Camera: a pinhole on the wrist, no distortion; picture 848 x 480 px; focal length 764.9 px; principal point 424.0 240.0 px. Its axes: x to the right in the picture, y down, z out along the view. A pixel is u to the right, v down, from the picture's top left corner.
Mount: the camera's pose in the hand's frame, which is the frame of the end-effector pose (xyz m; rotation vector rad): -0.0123 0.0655 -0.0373 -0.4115 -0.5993 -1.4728
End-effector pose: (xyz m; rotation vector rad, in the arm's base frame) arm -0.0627 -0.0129 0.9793 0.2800 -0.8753 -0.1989
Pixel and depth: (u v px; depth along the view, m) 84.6 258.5 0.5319
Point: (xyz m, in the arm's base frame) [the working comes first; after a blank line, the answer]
In the camera's frame: -0.2360 0.0129 0.5319

-0.2579 0.5091 1.2640
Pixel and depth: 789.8 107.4 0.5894
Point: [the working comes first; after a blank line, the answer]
In the camera's frame: 0.2819 -0.1022 0.5894

-0.6271 0.1239 1.2612
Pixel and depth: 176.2 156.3 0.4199
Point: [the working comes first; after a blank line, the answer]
In the camera's frame: -0.1360 -0.0459 0.4199

-0.2683 0.3846 1.1622
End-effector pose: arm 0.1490 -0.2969 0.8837 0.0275 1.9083 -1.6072
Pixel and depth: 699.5 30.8 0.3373
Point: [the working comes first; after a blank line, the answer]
In the camera's frame: 0.1215 -0.0923 0.3373

0.4633 -0.4625 0.7927
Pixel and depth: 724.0 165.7 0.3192
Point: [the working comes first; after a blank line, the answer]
In the camera's frame: 0.1252 -0.0310 0.3192

0.4066 -0.4832 0.7715
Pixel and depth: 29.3 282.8 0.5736
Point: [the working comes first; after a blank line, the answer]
In the camera's frame: -0.2960 0.0321 0.5736

0.5576 -0.3283 0.3251
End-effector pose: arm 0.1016 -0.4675 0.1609 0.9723 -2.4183 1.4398
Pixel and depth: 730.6 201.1 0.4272
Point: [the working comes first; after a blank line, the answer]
In the camera's frame: 0.1712 -0.0217 0.4272

0.1304 -0.7035 -0.2215
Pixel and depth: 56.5 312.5 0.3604
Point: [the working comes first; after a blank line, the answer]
In the camera's frame: -0.1732 0.0342 0.3604

-0.1106 -0.4428 -0.2322
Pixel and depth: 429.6 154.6 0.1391
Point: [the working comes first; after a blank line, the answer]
In the camera's frame: 0.0010 -0.0155 0.1391

0.0602 -0.4595 -0.0035
